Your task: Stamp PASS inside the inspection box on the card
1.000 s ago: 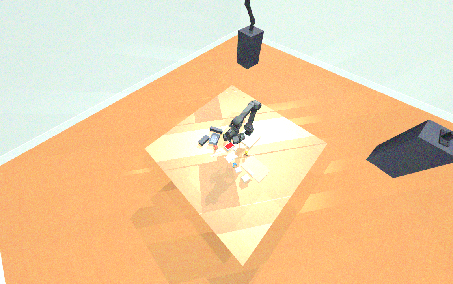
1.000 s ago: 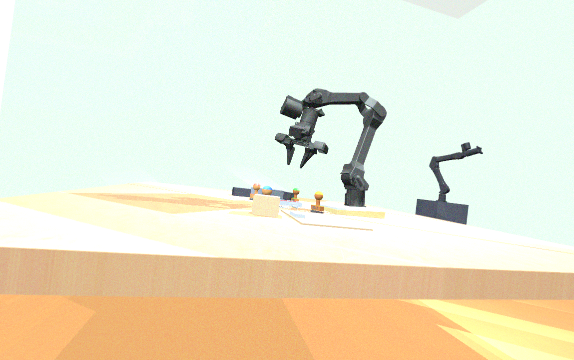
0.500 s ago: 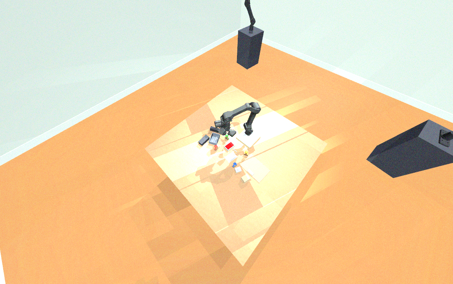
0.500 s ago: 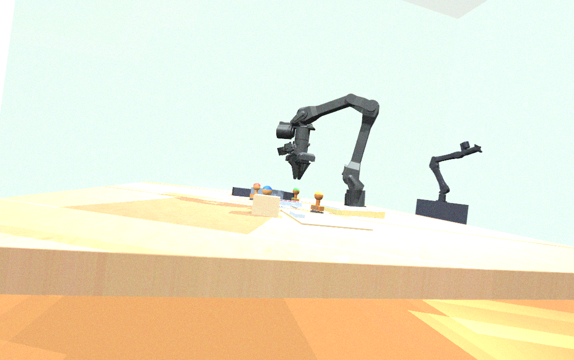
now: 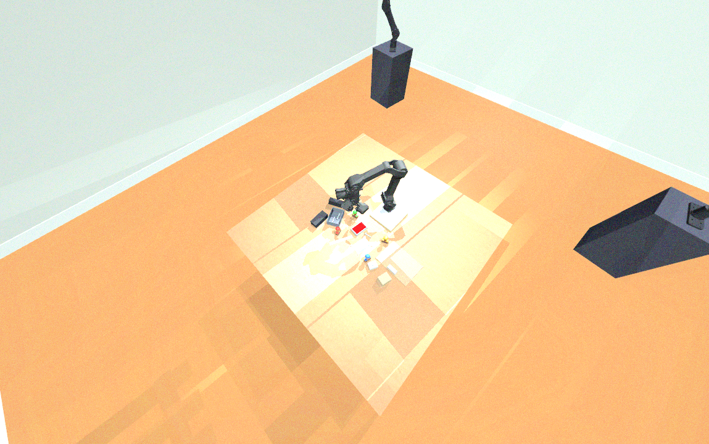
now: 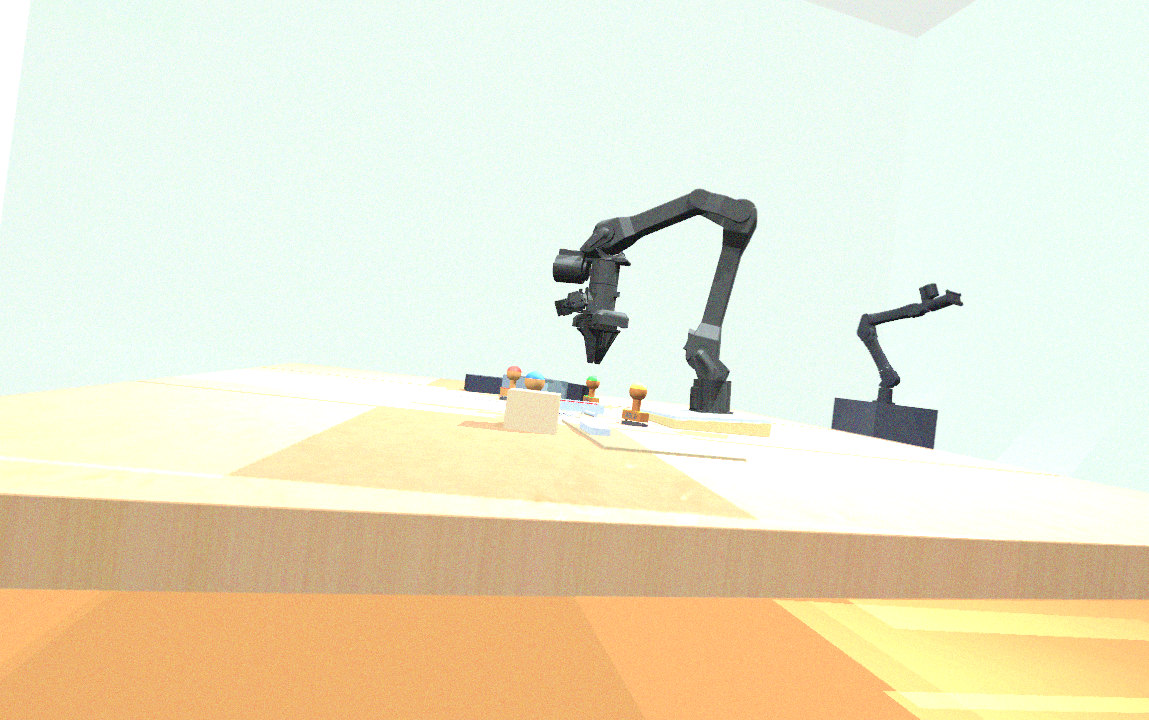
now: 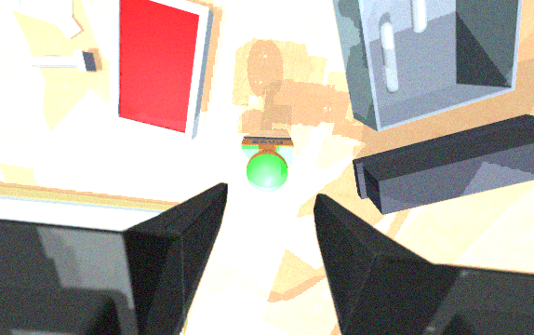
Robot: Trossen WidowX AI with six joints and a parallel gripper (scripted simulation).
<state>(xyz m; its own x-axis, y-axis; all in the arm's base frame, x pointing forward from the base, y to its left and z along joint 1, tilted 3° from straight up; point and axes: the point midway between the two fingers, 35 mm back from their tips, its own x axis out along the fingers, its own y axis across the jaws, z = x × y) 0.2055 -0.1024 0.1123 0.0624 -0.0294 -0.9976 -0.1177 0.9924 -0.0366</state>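
The red ink pad lies 40 mm ahead of my gripper tip, 90 mm to the left of it and 80 mm below it. Round my gripper tip: grey tray (110 mm ahead, 70 mm to the right, 80 mm below); red-knobbed fail stamp (150 mm ahead, 20 mm to the left, 70 mm below); white card (100 mm ahead, 190 mm to the left, 90 mm below).
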